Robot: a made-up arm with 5 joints.
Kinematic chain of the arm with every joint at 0, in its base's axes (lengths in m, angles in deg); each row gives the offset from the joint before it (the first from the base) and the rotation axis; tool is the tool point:
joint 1: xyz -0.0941 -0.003 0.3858 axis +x
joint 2: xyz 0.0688 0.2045 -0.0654 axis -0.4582 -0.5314 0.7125
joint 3: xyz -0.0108 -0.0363 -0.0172 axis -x
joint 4: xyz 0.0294 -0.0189 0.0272 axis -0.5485 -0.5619 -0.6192
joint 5: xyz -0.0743 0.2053 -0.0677 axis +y
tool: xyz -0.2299 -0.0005 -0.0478
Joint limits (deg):
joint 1: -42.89..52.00
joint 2: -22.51..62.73
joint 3: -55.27..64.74
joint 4: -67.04..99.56
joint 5: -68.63..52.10
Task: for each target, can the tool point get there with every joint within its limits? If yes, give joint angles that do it. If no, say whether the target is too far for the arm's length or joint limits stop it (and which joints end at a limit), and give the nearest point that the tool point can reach.
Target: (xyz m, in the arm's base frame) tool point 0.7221 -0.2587 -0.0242
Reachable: no: too far | nearest point 0.3365 -0.0751 0.1064 | short by 0.447 m
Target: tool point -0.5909 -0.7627 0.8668
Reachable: no: too far | nearest point -0.2457 -0.1130 0.6041 | short by 0.781 m
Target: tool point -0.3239 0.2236 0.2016
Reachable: yes | joints -6.55 31.65 -15.31 6.34 25.25
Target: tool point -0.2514 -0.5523 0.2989
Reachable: no: joint limits stop it (at a limit: joint 1, joint 2, joint 3) | nearest point -0.0856 -0.2989 0.1957 | short by 0.320 m
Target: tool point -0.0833 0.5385 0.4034
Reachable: yes | joints 32.96 -9.72 -24.55 27.25 -38.93
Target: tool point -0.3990 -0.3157 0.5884
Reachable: no: joint limits stop it (at a limit: joint 1, joint 2, joint 4) | nearest point -0.2727 -0.1147 0.5472 | short by 0.241 m
